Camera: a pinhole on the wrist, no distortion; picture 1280 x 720 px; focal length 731.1 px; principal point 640.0 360.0 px. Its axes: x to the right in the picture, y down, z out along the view. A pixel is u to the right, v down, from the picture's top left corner.
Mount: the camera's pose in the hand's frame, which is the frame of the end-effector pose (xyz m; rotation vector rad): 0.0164 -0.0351 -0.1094 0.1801 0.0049 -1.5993
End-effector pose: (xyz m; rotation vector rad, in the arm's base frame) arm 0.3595 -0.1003 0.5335 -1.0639 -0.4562 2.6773
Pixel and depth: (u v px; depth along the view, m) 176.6 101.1 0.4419
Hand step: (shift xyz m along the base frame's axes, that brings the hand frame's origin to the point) -0.1276 -0.3106 0.2777
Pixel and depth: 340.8 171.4 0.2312
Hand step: -0.0419 -0.0781 0.1141
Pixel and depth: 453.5 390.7 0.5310
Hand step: -0.2923 -0.1279 0.2959
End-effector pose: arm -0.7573 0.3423 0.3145 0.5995 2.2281 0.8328
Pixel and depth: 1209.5 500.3 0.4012
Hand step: 0.0902 -0.1470 -0.4403
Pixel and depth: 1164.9 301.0 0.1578
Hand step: 0.0047 -0.1119 -0.1266
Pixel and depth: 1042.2 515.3 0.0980
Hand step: -0.0465 -0.0610 -0.0717
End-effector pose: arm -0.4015 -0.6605 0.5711 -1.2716 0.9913 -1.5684
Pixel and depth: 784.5 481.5 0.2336
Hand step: 0.1001 0.0008 0.1306
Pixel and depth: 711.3 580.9 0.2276
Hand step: 0.1001 -0.0360 0.1180
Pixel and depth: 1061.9 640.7 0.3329
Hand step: 0.1593 -0.0246 0.3175
